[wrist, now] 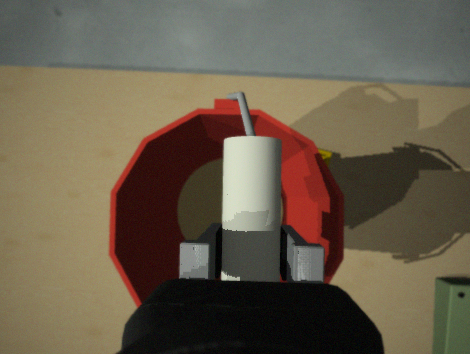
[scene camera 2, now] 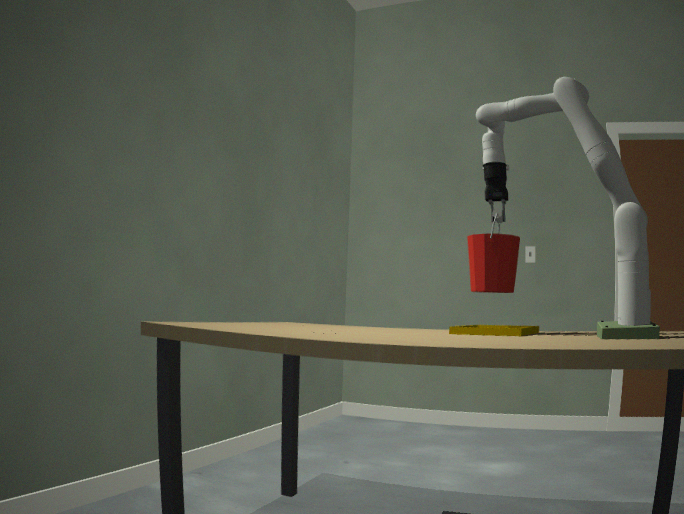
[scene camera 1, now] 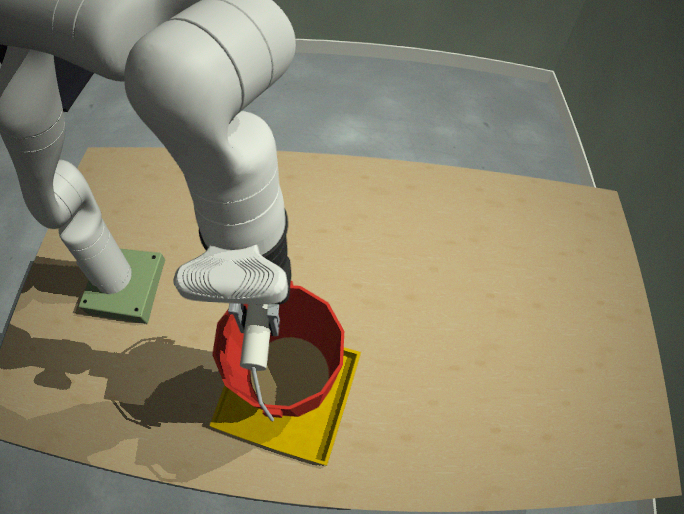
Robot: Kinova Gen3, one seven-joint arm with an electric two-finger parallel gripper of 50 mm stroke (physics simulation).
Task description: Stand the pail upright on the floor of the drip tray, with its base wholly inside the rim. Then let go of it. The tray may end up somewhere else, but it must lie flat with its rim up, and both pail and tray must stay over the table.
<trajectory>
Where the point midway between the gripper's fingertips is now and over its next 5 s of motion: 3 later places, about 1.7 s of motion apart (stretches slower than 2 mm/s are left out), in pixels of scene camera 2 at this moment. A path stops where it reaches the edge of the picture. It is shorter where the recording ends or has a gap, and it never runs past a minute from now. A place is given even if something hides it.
My gripper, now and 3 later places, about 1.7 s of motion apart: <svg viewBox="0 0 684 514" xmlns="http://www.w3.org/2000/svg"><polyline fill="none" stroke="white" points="498,221 503,248 504,259 505,251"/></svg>
</trajectory>
